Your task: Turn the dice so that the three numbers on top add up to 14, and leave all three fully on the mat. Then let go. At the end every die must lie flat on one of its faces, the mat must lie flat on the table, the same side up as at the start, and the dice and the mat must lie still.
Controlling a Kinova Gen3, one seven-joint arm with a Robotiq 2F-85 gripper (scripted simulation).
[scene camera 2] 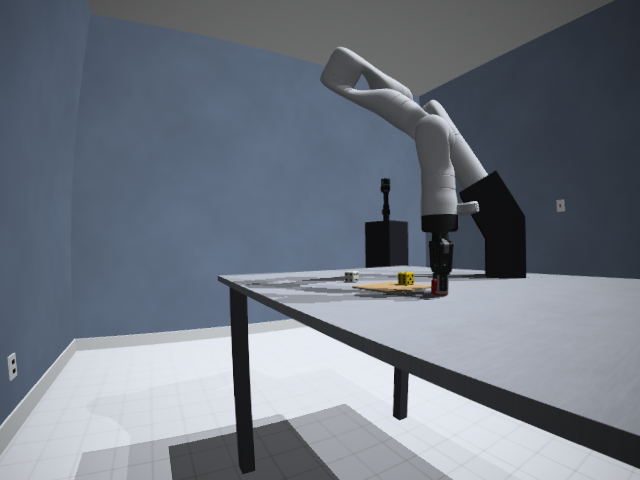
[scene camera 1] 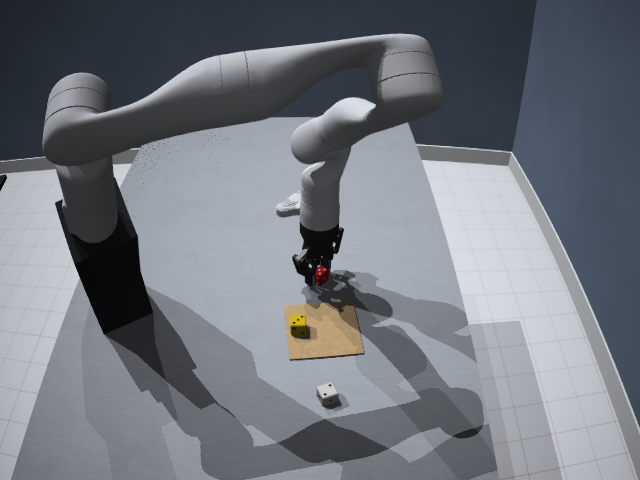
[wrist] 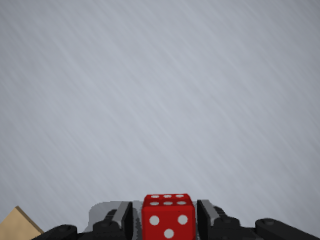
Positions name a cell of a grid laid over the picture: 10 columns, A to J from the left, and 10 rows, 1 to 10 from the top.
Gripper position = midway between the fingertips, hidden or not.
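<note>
My gripper appears in scene camera 2 (scene camera 2: G7), scene camera 1 (scene camera 1: E6) and the wrist view (wrist: F9). A tan mat (scene camera 1: F7) is visible to me too.
</note>
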